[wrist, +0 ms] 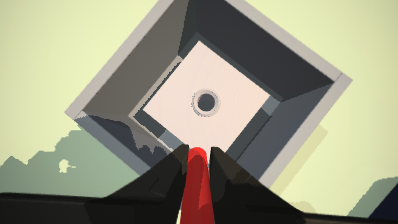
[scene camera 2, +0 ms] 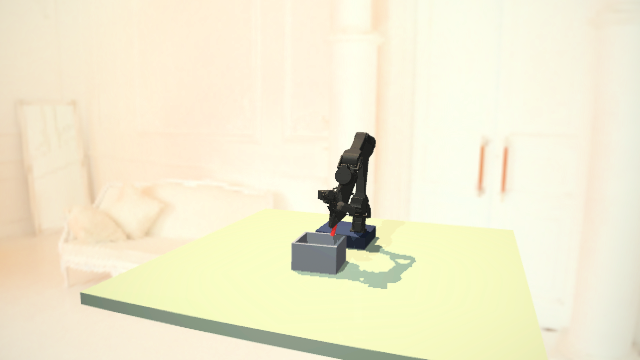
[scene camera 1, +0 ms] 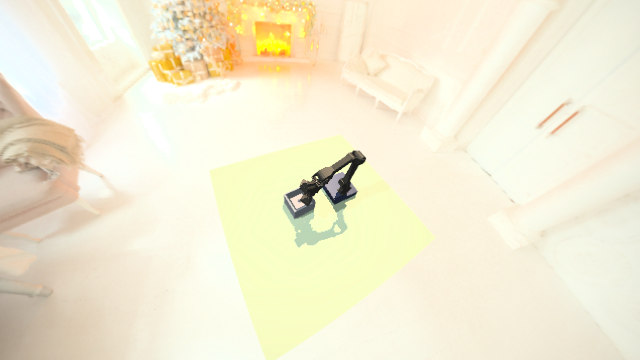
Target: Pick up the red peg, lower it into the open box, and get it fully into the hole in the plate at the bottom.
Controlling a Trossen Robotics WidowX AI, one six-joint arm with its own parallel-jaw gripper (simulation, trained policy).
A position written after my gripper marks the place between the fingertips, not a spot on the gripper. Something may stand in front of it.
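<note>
Scene camera 2: my gripper (scene camera 2: 330, 227), a grey box (scene camera 2: 313, 252). Scene camera 2 does not show the plate, hidden by the grey box. Wrist view: plate (wrist: 203, 75), grey box (wrist: 303, 86), my gripper (wrist: 199, 152).
</note>
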